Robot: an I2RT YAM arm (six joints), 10 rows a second.
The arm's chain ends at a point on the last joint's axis. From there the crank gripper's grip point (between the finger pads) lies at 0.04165 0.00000 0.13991 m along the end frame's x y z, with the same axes.
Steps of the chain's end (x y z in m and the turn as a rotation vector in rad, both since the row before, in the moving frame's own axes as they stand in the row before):
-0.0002 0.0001 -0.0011 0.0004 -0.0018 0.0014
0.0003 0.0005 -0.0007 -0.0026 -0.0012 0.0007
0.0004 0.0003 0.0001 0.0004 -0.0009 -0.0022
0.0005 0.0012 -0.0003 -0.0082 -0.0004 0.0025
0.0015 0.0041 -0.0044 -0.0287 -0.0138 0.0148
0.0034 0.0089 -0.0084 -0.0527 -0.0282 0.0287
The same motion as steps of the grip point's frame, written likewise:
-0.0005 0.0001 -0.0010 0.0004 -0.0018 0.0014
0.0001 0.0009 -0.0007 -0.0026 -0.0012 0.0007
0.0003 0.0002 0.0001 0.0004 -0.0009 -0.0022
0.0004 0.0025 -0.0003 -0.0082 -0.0004 0.0025
-0.0005 0.0087 -0.0039 -0.0287 -0.0138 0.0148
-0.0007 0.0174 -0.0075 -0.0527 -0.0282 0.0287

